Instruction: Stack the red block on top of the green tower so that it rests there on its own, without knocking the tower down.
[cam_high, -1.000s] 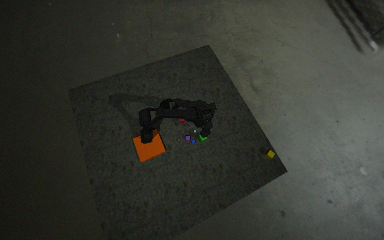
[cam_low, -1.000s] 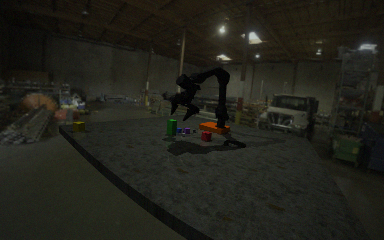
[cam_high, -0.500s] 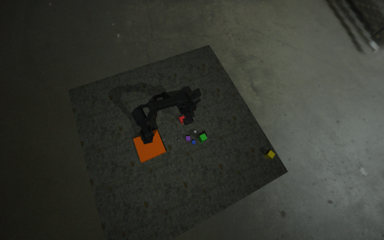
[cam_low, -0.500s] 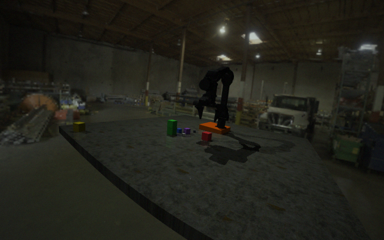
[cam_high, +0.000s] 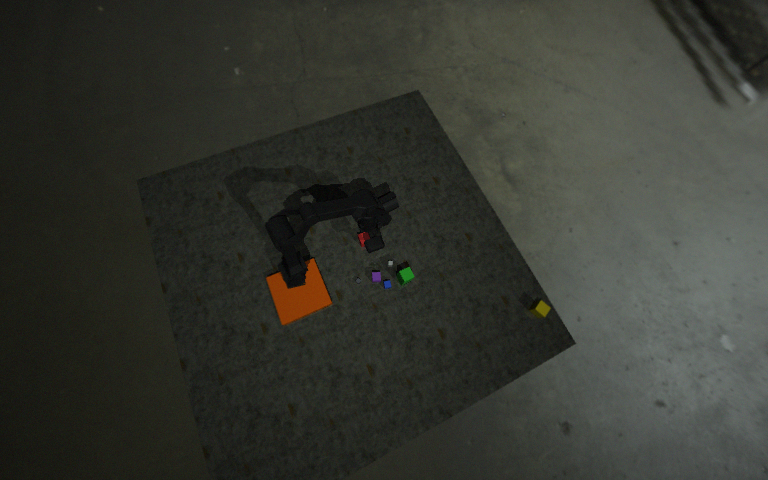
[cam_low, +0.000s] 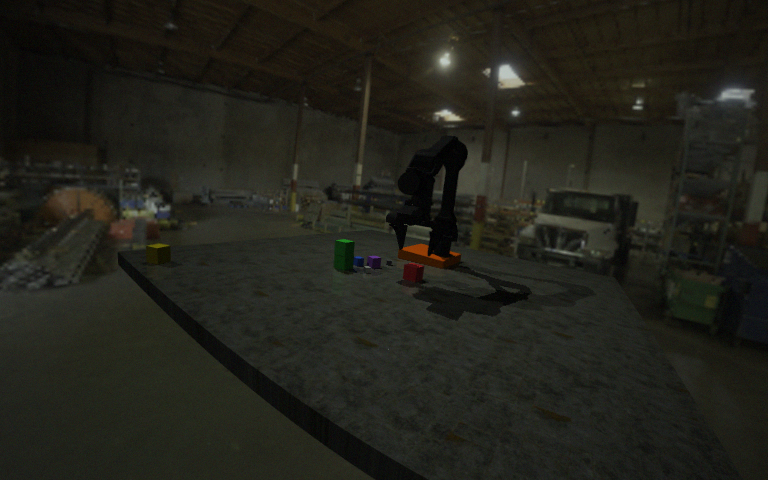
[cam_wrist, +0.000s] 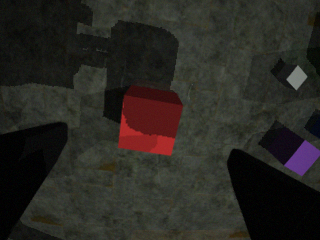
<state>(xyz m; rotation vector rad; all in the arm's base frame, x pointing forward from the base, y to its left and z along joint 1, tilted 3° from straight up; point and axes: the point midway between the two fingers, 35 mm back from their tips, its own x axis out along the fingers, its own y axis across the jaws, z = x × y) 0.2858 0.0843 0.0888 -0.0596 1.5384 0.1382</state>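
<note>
The red block lies 10 mm behind my gripper tip and 60 mm below it. From my gripper tip the other things lie so: purple block (150 mm to the right, 60 mm below); blue block (30 mm ahead, 190 mm to the right, 70 mm below); small white block (70 mm ahead, 110 mm to the right, 70 mm below).
</note>
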